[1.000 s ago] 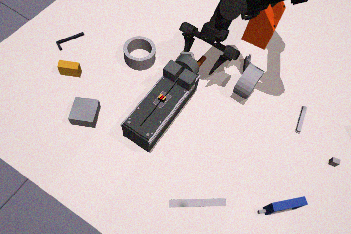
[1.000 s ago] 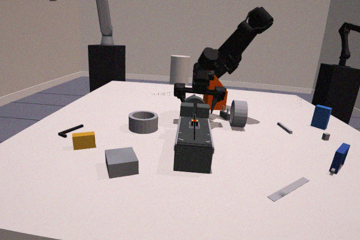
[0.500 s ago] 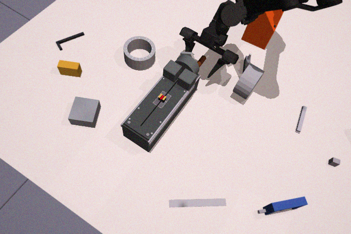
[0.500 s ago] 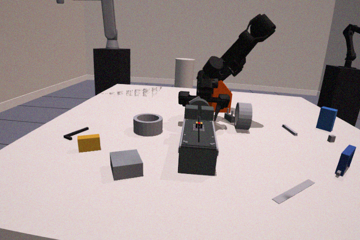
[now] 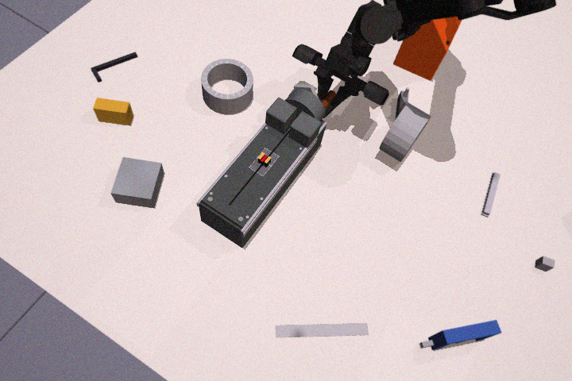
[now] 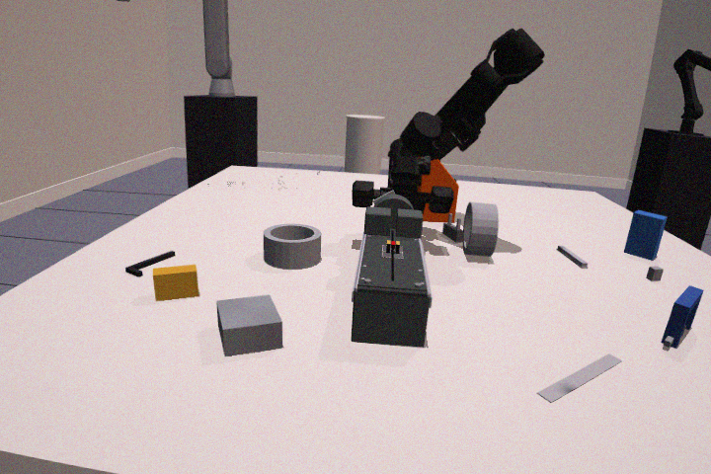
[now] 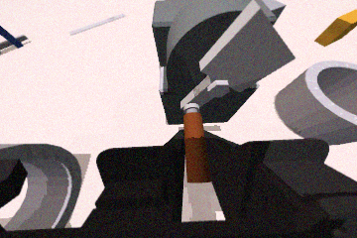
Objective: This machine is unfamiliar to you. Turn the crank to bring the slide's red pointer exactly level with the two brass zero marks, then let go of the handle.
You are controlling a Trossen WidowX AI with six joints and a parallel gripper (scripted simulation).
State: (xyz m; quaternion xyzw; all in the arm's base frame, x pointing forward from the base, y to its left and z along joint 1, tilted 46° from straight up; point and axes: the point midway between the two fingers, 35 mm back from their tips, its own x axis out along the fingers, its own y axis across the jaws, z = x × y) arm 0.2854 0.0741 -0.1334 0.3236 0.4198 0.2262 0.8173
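The red pointer lies 17 cm ahead of my gripper tip and 4 cm above it. The rest, counted from my gripper tip: grey cube: 32 cm ahead, 16 cm to the right, 2 cm below; yellow block: 24 cm ahead, 30 cm to the right, 2 cm below; crank handle: 2 cm behind, 2 cm above.
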